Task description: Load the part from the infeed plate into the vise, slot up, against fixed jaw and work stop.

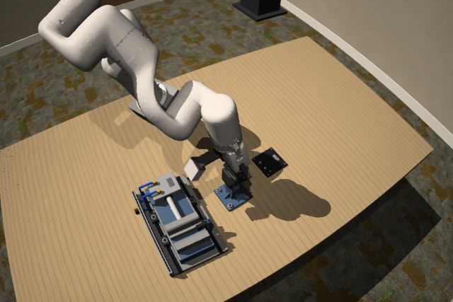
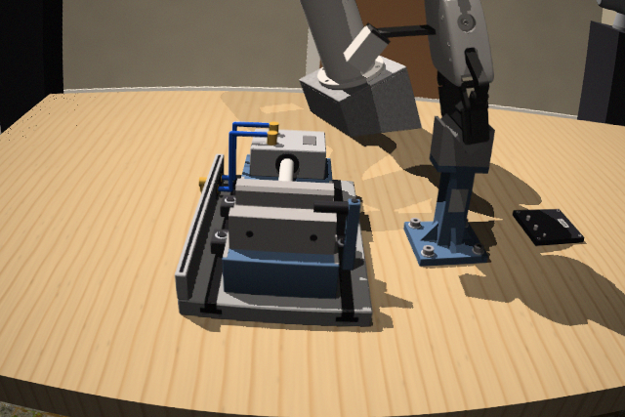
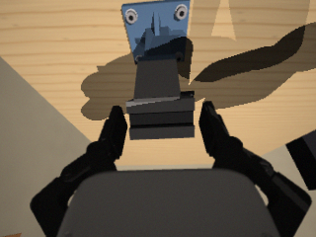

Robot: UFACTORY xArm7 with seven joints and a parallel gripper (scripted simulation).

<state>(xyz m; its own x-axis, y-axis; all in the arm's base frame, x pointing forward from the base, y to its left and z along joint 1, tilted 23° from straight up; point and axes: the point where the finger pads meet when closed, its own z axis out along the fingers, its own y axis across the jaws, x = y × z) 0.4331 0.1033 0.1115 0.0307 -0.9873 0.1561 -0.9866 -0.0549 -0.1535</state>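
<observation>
My hand is 1 cm above the part. From my hand the other things lie so: blue base: 16 cm below; then blue work stop post: 13 cm to the right, 11 cm below, 8 cm ahead; then blue stand: 11 cm below.
</observation>
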